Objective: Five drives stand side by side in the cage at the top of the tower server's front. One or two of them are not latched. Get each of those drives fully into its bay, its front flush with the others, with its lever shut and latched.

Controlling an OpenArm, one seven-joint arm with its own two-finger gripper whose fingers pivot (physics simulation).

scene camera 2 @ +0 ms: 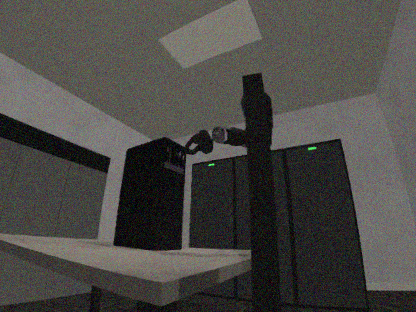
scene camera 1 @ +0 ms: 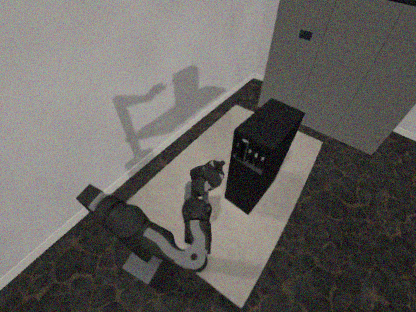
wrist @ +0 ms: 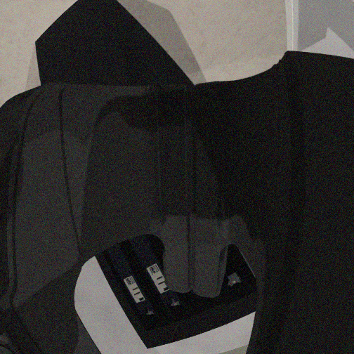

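Observation:
The black tower server (scene camera 1: 270, 125) (scene camera 2: 150, 200) stands upright, with the drive cage at the top of its front. In scene camera 1, small pale labels show in the cage, and a taller pale strip (scene camera 1: 245, 143) stands near its left side. In the wrist view, one labelled drive (wrist: 134, 289) and another labelled drive (wrist: 159, 277) show left of the fingers, and a small silver catch (wrist: 234, 279) shows to their right. My gripper (scene camera 1: 222, 164) (scene camera 2: 188, 150) (wrist: 202, 192) is shut and empty, in front of the cage. It hides part of the cage; lever latching cannot be told.
The tower stands on a pale table (scene camera 1: 235, 245) (scene camera 2: 125, 260). The wall (scene camera 1: 125, 50) runs along the table's left side in scene camera 1. A grey cabinet (scene camera 1: 340, 75) stands behind the tower, and dark racks (scene camera 2: 320, 215) show in scene camera 2.

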